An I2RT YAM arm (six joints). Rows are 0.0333 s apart.
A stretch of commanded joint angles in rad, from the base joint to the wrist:
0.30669, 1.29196, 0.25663, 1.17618, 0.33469, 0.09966
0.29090, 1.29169, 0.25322, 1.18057, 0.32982, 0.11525
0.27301, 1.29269, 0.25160, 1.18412, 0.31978, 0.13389
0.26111, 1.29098, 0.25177, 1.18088, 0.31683, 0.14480
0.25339, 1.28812, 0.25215, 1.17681, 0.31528, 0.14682
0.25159, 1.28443, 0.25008, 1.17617, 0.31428, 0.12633
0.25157, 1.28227, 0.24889, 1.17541, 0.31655, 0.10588
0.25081, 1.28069, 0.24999, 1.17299, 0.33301, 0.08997
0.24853, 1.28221, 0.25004, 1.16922, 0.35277, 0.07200
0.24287, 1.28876, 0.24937, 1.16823, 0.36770, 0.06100
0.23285, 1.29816, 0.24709, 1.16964, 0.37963, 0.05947
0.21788, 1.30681, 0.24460, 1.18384, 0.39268, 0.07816
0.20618, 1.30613, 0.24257, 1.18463, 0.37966, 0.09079
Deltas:
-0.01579, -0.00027, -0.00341, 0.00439, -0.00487, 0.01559
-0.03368, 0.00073, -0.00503, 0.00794, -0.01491, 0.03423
-0.04558, -0.00098, -0.00486, 0.00470, -0.01786, 0.04514
-0.05330, -0.00384, -0.00448, 0.00063, -0.01941, 0.04716
-0.05510, -0.00753, -0.00655, -0.00001, -0.02041, 0.02667
-0.05512, -0.00969, -0.00774, -0.00077, -0.01814, 0.00622
-0.05588, -0.01127, -0.00664, -0.00319, -0.00168, -0.00969
-0.05816, -0.00975, -0.00659, -0.00696, 0.01808, -0.02766
-0.06382, -0.00320, -0.00726, -0.00795, 0.03301, -0.03866
-0.07384, 0.00620, -0.00954, -0.00654, 0.04494, -0.04019
-0.08881, 0.01485, -0.01203, 0.00766, 0.05799, -0.02150
-0.10051, 0.01417, -0.01406, 0.00845, 0.04497, -0.00887

